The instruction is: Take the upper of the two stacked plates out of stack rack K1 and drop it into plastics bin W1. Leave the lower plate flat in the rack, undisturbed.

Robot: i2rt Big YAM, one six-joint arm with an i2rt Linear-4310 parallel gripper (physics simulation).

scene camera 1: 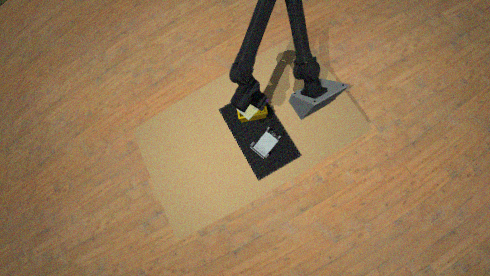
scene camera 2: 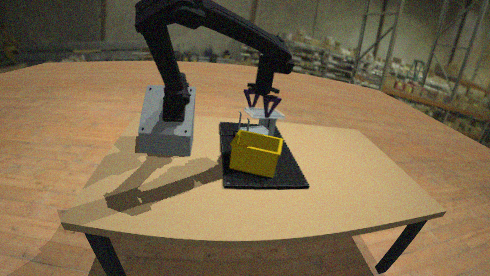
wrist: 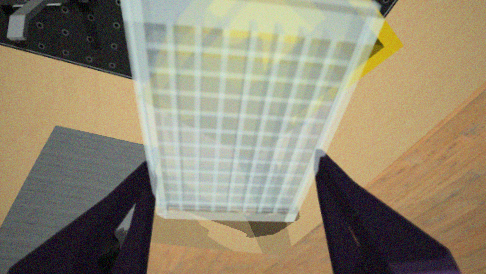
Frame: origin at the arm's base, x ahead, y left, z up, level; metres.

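Seen in the pictures: gripper, between the fingertips: [scene camera 1: 254, 103] [scene camera 2: 258, 113] [wrist: 232, 163]; arm's base, origin of its link: [scene camera 1: 313, 92] [scene camera 2: 174, 107].
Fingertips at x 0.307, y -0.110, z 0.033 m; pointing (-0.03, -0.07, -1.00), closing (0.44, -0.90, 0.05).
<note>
Offsets run from my fingertips to a thing's middle. Level surfaces: height alone.
My gripper [wrist: 232, 163] [scene camera 2: 262, 111] is shut on the upper plate {dx +0.021, dy +0.005, dz +0.002 m} [wrist: 240, 110] [scene camera 2: 272, 114] [scene camera 1: 248, 113], a clear gridded plate, held across its two long sides. In scene camera 1 the plate shows above the yellow plastics bin W1 {dx +0.007, dy -0.030, dz -0.142 m} [scene camera 1: 255, 118] [scene camera 2: 255, 161] [wrist: 382, 52], covering part of its opening. In the wrist view yellow shows through the plate's far part. The lower plate {dx +0.050, dy +0.196, dz -0.159 m} [scene camera 1: 266, 143] [scene camera 2: 254, 130] lies in stack rack K1 [scene camera 1: 253, 146] [scene camera 2: 240, 122], whose thin posts stand around it. In scene camera 2 the bin hides part of the rack.
A black perforated board {dx +0.043, dy +0.100, dz -0.198 m} [scene camera 1: 287, 152] [scene camera 2: 292, 175] [wrist: 85, 50] carries rack and bin on the wooden table {dz -0.204 m} [scene camera 1: 185, 165] [scene camera 2: 360, 170]. The grey wedge base [scene camera 1: 305, 106] [scene camera 2: 162, 143] of the arm stands beside the board. The arm's shadow falls across the table.
</note>
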